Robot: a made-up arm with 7 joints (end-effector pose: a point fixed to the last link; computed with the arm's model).
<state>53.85 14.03 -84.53 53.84 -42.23 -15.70 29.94</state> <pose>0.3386 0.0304 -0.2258 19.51 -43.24 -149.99</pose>
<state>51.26 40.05 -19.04 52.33 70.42 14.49 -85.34</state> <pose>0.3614 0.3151 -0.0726 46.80 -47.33 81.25</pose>
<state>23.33 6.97 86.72 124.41 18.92 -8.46 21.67</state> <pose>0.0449 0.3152 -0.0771 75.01 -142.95 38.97</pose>
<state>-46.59 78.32 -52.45 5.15 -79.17 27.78 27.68</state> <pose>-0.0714 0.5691 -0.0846 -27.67 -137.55 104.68</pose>
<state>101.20 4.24 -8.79 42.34 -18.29 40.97 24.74</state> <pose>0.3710 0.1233 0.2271 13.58 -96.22 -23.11</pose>
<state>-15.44 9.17 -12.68 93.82 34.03 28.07 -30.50</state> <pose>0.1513 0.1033 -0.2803 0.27 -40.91 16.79</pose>
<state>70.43 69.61 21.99 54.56 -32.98 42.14 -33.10</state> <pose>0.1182 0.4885 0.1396 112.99 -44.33 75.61</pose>
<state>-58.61 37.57 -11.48 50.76 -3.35 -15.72 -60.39</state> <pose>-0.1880 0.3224 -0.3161 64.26 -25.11 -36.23</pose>
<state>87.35 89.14 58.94 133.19 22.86 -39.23 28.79</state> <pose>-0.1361 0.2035 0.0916 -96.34 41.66 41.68</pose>
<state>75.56 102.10 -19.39 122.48 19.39 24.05 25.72</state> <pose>0.0810 0.2454 0.1653 79.48 -90.76 -61.07</pose>
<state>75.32 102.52 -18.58 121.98 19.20 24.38 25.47</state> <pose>0.0788 0.2469 0.1676 80.64 -90.69 -59.69</pose>
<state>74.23 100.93 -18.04 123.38 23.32 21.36 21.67</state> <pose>0.0832 0.2408 0.1634 76.79 -97.71 -63.09</pose>
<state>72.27 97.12 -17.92 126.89 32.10 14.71 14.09</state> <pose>0.0929 0.2265 0.1513 64.70 -112.76 -69.27</pose>
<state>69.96 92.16 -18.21 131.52 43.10 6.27 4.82</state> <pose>0.1018 0.2082 0.1344 43.88 -130.74 -71.94</pose>
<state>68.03 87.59 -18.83 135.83 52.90 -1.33 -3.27</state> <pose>0.1061 0.1917 0.1183 20.76 -143.86 -68.71</pose>
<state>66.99 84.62 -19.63 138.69 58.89 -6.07 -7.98</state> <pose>0.1071 0.1812 0.1075 4.71 -149.42 -64.42</pose>
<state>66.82 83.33 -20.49 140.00 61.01 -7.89 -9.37</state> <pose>0.1073 0.1765 0.1024 -2.00 -150.56 -63.07</pose>
